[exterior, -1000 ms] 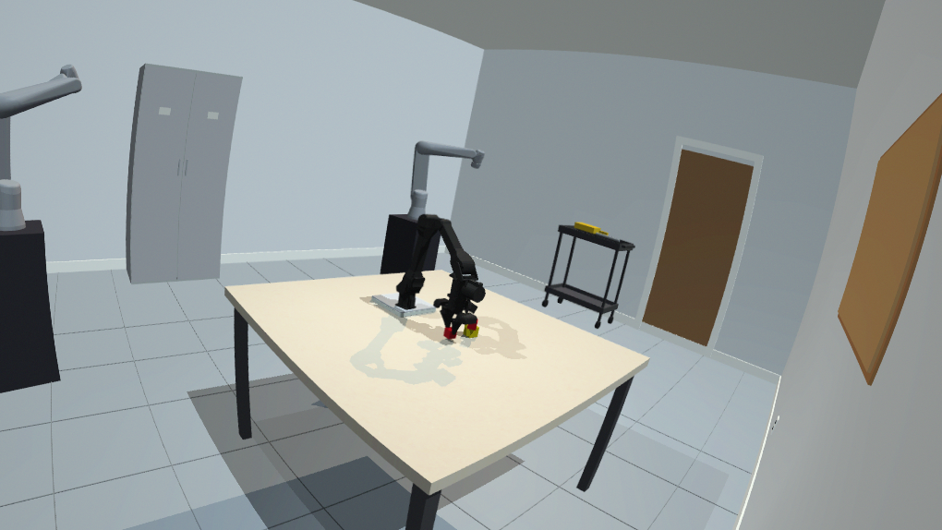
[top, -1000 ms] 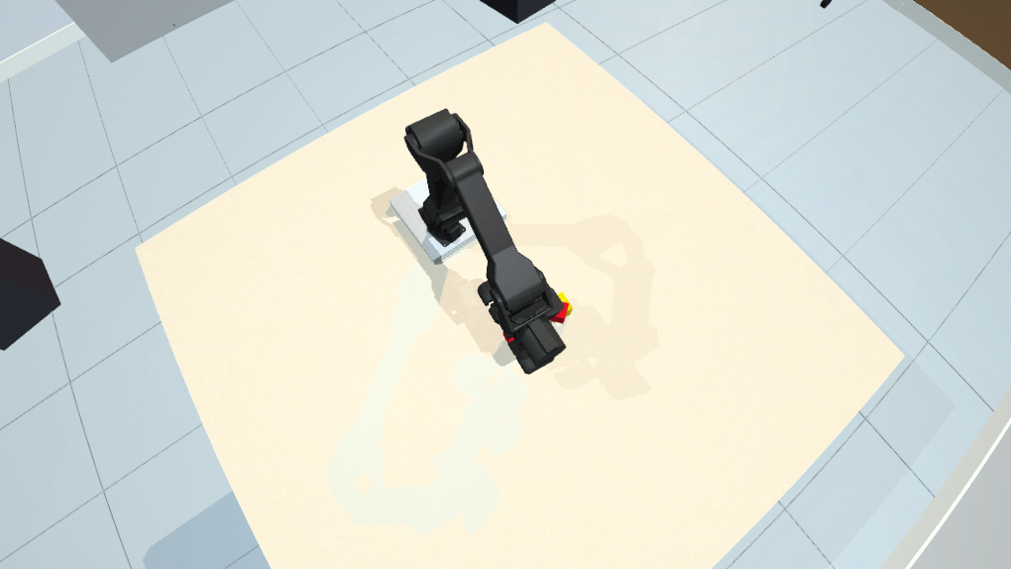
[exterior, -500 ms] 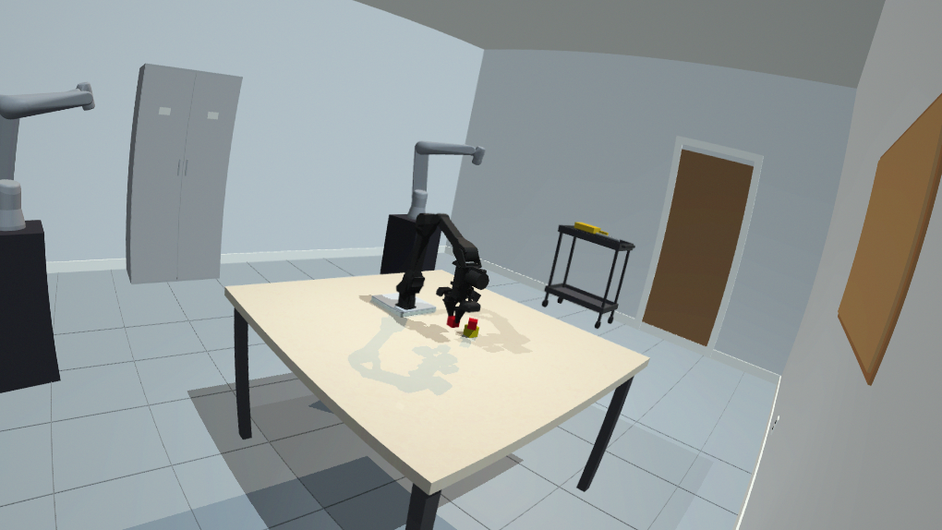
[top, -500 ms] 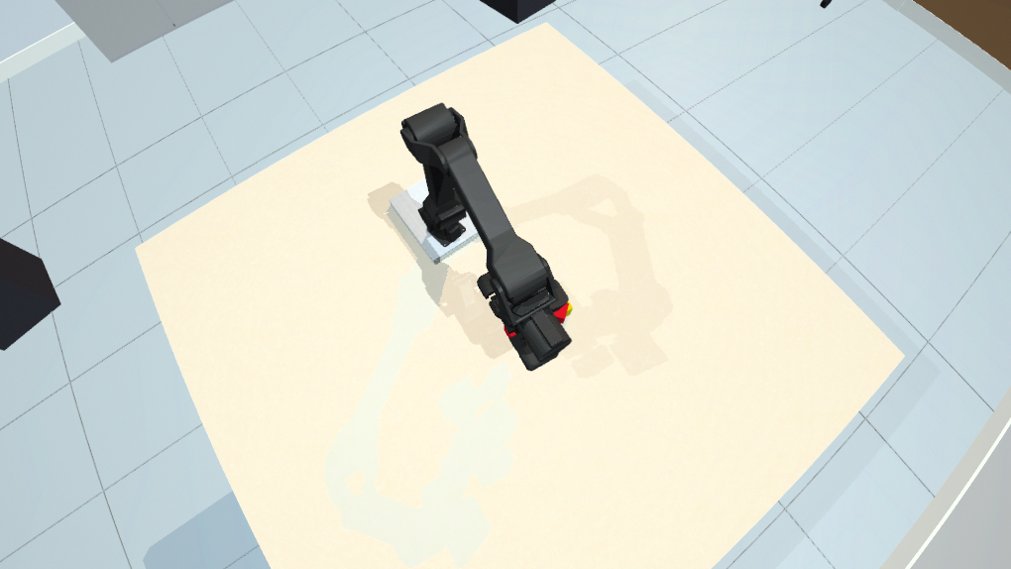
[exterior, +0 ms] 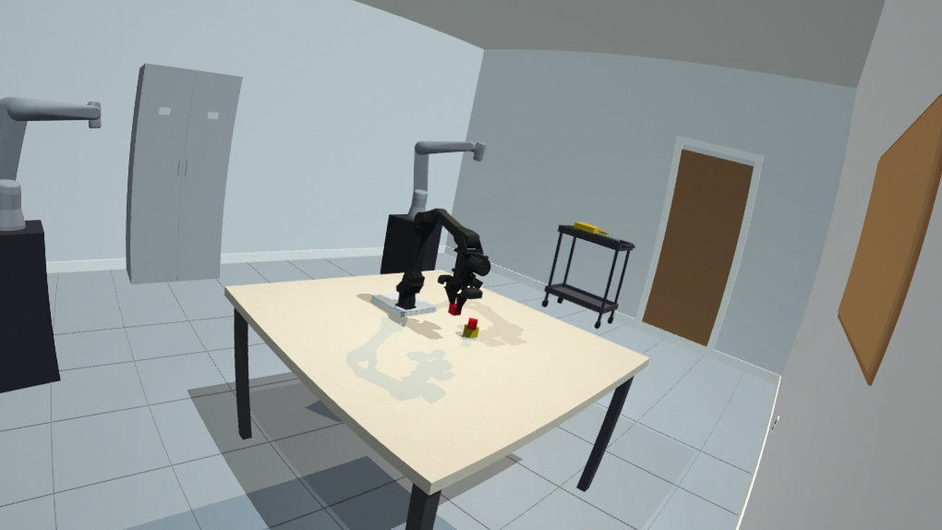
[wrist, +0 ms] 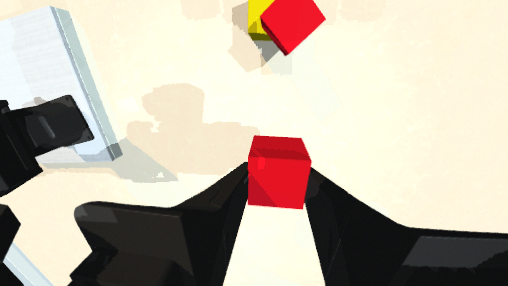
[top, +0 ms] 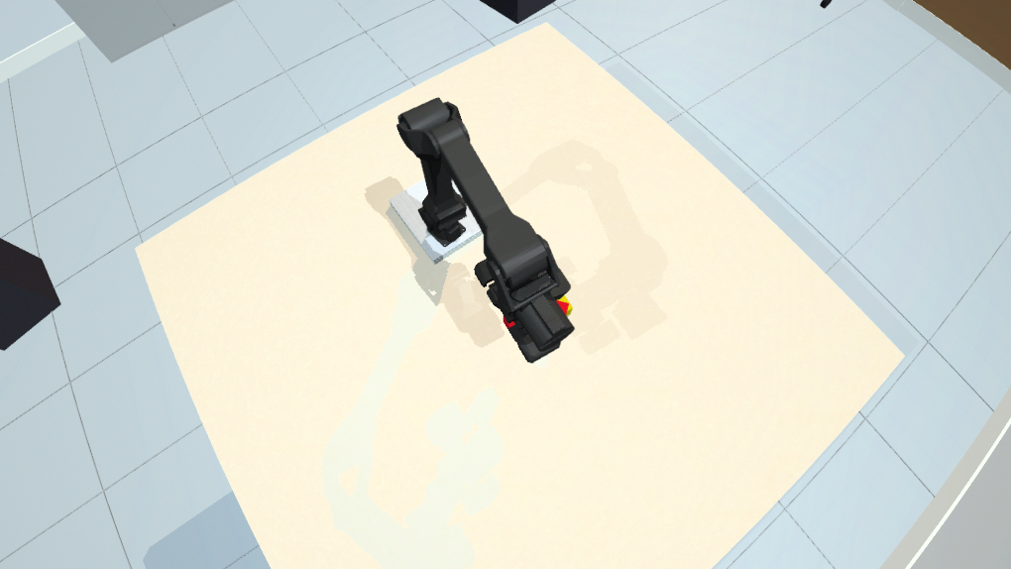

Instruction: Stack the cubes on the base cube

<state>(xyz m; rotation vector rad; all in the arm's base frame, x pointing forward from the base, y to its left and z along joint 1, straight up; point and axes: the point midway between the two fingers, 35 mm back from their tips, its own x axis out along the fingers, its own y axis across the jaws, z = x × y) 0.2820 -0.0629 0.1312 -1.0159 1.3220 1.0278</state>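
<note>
The yellow base cube lies 11 cm to the left of my gripper tip, 10 cm below it and 2 cm ahead of it.
</note>
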